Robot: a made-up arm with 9 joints.
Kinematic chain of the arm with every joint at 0, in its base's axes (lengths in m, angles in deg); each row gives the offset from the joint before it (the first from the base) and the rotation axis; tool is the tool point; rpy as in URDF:
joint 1: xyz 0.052 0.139 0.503 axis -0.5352 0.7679 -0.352
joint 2: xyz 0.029 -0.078 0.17 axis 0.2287 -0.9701 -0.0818
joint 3: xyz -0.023 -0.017 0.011 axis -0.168 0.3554 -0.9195
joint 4: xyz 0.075 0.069 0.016 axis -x
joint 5: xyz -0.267 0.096 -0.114 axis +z
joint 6: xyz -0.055 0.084 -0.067 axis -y
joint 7: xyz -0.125 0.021 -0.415 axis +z
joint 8: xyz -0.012 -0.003 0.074 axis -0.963 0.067 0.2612
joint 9: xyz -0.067 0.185 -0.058 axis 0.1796 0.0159 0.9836
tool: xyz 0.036 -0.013 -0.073 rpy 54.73 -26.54 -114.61
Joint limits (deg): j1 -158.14..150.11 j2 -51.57..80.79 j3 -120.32..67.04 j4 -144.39..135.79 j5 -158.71..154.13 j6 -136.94..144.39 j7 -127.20..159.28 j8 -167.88..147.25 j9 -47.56..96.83
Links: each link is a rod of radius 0.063 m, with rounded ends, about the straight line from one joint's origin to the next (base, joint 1, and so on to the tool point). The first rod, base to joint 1, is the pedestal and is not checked.
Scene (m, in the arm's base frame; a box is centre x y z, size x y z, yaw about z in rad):
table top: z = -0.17
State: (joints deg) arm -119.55 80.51 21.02 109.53 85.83 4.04 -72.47 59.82 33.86
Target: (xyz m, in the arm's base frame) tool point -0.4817 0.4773 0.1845
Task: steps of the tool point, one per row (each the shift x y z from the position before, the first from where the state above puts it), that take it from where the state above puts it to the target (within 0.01 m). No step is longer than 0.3 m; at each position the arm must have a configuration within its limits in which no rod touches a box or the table.
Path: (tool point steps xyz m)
1: -0.0033 -0.0176 -0.0479
2: -0.0150 0.0130 -0.0267
3: -0.0156 0.0374 0.0033
4: -0.0076 0.0504 0.0387
5: 0.0041 0.0487 0.0749
6: -0.2063 0.0399 -0.1468
7: -0.2443 -0.0049 -0.0878
8: -0.2523 -0.0388 -0.0059
9: -0.2242 -0.0553 0.0795
10: -0.1639 -0.0527 0.1480

